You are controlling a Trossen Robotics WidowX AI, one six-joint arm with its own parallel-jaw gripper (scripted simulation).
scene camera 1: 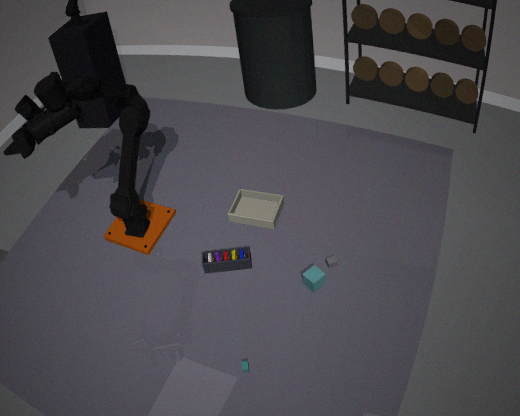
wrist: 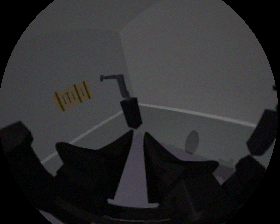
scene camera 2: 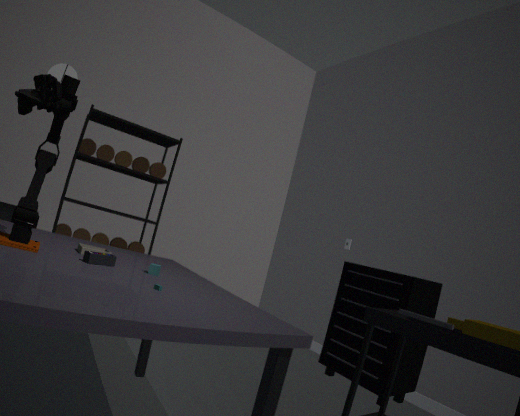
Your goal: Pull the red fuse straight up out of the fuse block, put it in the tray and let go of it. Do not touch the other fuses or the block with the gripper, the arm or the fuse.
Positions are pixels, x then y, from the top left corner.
Labels:
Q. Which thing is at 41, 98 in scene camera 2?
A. My gripper.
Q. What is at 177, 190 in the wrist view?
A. My gripper.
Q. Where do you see a beige tray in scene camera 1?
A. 254, 208

